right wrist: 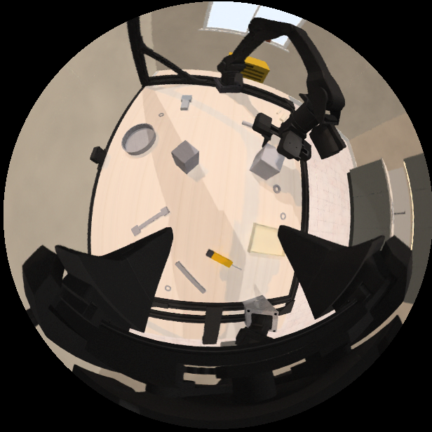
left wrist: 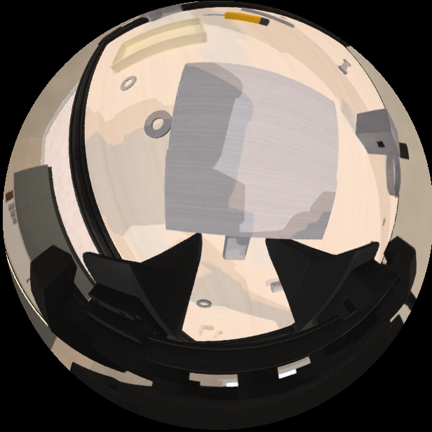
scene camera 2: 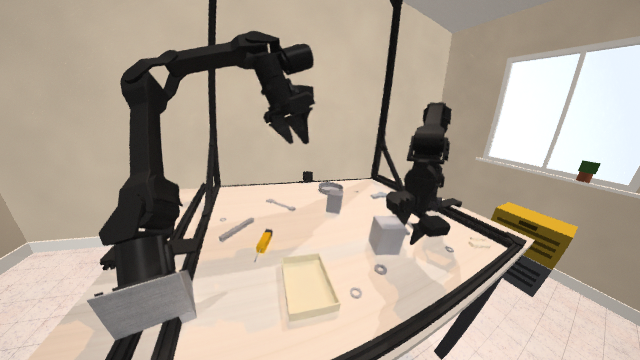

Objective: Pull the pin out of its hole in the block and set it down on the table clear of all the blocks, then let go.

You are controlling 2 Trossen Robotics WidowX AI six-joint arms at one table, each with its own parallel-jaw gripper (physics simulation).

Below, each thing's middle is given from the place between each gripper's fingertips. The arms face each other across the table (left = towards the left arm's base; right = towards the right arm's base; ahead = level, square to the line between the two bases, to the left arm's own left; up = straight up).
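Cream tray (scene camera 2: 309, 291): 190 mm ahead of my right hand, 70 mm right of it, 240 mm below it. Round dish (right wrist: 139, 138), from my right hand: 200 mm behind, 290 mm left, 230 mm below.
From my left hand, cream tray: 290 mm right, 30 mm behind, 20 mm below. Round dish, again from my left hand: 70 mm left, 420 mm behind, 20 mm below.
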